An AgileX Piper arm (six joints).
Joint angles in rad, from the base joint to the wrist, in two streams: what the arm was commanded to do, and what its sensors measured. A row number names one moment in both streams.
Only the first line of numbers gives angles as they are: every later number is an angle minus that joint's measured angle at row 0.
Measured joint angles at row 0:
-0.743 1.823 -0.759 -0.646 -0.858 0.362
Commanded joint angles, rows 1 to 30:
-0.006 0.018 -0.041 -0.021 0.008 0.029
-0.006 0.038 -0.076 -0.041 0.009 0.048
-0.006 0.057 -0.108 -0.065 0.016 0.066
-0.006 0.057 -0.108 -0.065 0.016 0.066
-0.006 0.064 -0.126 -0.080 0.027 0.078
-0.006 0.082 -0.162 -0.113 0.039 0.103
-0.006 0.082 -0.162 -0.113 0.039 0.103
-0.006 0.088 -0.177 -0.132 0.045 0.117
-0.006 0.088 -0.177 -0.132 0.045 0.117
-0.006 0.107 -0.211 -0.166 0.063 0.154
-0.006 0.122 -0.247 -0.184 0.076 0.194
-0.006 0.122 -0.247 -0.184 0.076 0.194
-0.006 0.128 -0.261 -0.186 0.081 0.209
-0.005 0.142 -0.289 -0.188 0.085 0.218
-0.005 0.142 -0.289 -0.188 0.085 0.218
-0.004 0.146 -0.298 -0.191 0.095 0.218
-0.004 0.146 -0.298 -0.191 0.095 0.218
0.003 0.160 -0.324 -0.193 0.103 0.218
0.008 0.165 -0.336 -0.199 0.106 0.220
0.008 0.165 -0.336 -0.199 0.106 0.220
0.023 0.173 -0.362 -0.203 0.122 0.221
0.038 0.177 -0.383 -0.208 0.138 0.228
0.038 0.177 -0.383 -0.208 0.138 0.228
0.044 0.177 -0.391 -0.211 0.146 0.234
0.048 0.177 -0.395 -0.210 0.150 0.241
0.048 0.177 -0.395 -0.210 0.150 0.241
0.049 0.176 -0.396 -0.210 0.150 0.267
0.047 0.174 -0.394 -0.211 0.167 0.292
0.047 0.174 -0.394 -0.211 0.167 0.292
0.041 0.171 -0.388 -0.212 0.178 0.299
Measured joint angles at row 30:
0.005 0.175 -0.360 -0.191 0.290 0.270
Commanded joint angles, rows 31 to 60:
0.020 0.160 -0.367 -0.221 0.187 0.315
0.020 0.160 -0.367 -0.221 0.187 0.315
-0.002 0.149 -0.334 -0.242 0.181 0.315
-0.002 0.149 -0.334 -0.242 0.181 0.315
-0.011 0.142 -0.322 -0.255 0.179 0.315
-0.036 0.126 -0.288 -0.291 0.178 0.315
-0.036 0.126 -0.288 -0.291 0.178 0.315
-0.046 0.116 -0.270 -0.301 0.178 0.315
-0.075 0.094 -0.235 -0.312 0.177 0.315
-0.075 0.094 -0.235 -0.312 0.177 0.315
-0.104 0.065 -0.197 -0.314 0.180 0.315
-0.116 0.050 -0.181 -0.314 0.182 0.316
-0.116 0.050 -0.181 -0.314 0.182 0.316
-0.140 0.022 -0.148 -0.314 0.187 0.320
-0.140 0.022 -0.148 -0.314 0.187 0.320
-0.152 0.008 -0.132 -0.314 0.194 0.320
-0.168 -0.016 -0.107 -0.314 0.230 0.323
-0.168 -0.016 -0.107 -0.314 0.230 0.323
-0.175 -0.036 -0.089 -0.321 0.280 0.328
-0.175 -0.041 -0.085 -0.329 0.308 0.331
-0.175 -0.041 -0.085 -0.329 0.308 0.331
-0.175 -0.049 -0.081 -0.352 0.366 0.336
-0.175 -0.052 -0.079 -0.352 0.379 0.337
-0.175 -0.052 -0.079 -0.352 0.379 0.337
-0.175 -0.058 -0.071 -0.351 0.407 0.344
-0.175 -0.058 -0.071 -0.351 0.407 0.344
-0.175 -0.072 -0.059 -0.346 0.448 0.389
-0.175 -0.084 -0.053 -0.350 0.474 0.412
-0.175 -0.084 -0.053 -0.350 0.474 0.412
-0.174 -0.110 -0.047 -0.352 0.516 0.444
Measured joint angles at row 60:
-0.171 -0.069 -0.055 -0.345 0.455 0.393
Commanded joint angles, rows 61 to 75:
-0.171 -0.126 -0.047 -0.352 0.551 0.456
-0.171 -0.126 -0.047 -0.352 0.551 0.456
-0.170 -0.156 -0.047 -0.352 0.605 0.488
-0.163 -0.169 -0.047 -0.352 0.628 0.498
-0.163 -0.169 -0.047 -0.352 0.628 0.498
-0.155 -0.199 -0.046 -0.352 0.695 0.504
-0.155 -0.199 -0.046 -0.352 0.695 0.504
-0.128 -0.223 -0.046 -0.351 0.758 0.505
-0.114 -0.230 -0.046 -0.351 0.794 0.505
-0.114 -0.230 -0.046 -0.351 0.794 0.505
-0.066 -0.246 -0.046 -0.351 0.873 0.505
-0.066 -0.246 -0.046 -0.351 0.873 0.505
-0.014 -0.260 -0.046 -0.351 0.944 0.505
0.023 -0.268 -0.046 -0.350 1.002 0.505
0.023 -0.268 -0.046 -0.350 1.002 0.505
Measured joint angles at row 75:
-0.044 -0.242 -0.050 -0.348 0.885 0.503
